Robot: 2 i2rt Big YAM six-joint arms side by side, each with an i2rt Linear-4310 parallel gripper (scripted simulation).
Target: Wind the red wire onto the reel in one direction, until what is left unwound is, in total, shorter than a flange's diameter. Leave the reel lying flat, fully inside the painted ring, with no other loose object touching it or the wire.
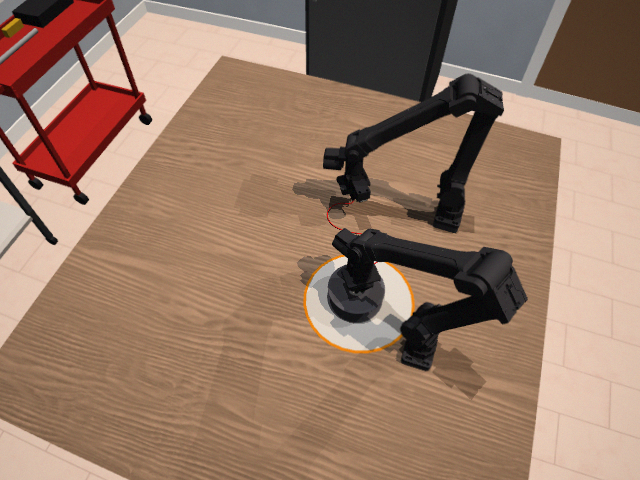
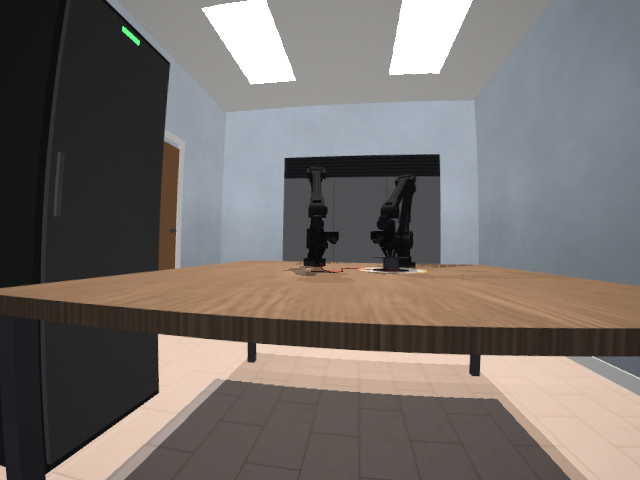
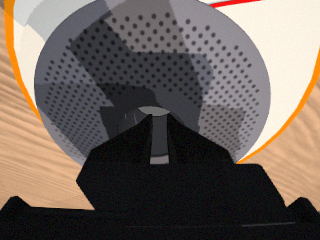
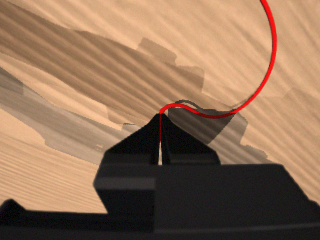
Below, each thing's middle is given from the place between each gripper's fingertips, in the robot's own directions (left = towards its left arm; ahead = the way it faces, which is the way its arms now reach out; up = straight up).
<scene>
My left hand is 20 mm above the dark grey reel [image 1: 369,299] and 10 mm short of it.
Now: right hand 110 mm past the dark grey reel, 350 mm to the right of it and 10 mm above it.
</scene>
